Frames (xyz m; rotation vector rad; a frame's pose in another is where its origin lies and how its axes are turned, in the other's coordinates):
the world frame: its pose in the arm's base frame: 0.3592 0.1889 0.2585 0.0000 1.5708 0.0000
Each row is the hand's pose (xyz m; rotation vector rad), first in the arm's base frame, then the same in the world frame.
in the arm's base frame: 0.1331 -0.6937 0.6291 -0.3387 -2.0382 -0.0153
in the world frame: -0.3706 -0.8826 -0.2261 0.2606 2.6350 0.2852
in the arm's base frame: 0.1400 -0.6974 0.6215 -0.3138 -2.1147 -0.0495
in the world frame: -0.3630 -0.8863 -0.2192 0.2062 2.5644 0.2834
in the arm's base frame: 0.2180 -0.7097 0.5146 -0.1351 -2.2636 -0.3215
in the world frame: -0.2561 -0.8986 -0.1412 -0.1361 2.4114 0.3334
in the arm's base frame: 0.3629 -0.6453 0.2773 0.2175 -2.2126 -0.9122
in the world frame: -0.0188 -0.8342 0.0037 -0.8022 2.2316 0.4933
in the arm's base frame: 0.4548 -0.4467 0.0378 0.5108 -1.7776 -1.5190
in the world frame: 0.2207 -0.6356 0.0956 -1.5354 2.0554 0.7626
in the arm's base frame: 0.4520 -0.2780 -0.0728 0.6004 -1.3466 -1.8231
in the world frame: 0.3313 -0.4669 0.0928 -1.9913 1.9175 1.0047
